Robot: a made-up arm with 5 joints.
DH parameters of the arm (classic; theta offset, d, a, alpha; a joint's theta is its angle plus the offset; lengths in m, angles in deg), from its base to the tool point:
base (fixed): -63.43 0 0.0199 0
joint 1: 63.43 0.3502 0.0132 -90
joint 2: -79.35 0 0.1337 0
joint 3: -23.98 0 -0.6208 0
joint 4: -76.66 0.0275 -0.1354 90
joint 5: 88.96 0 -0.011 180
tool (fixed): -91.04 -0.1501 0 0
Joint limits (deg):
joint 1: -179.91..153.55
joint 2: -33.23..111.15
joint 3: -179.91..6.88
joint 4: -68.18..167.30
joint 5: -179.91..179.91
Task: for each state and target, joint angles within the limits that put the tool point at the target. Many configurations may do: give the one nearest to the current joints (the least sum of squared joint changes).
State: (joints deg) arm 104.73 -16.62 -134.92 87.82 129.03
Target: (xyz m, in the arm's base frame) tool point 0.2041 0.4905 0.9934
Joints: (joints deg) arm 65.39 -7.91 -126.85 89.96 128.37
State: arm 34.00 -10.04 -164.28 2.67 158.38
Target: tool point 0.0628 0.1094 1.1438
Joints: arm 51.17 12.40 -156.23 -55.40 160.16
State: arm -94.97 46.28 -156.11 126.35 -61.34
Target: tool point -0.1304 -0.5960 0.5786
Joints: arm -105.69 40.99 -152.10 164.97 -60.77
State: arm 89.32 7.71 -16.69 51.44 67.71
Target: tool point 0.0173 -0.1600 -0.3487
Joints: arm 102.56 48.04 -18.07 37.39 65.29
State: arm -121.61 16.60 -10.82 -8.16 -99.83
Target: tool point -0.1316 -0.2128 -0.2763
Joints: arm -132.82 14.92 -1.63 -21.98 -99.31
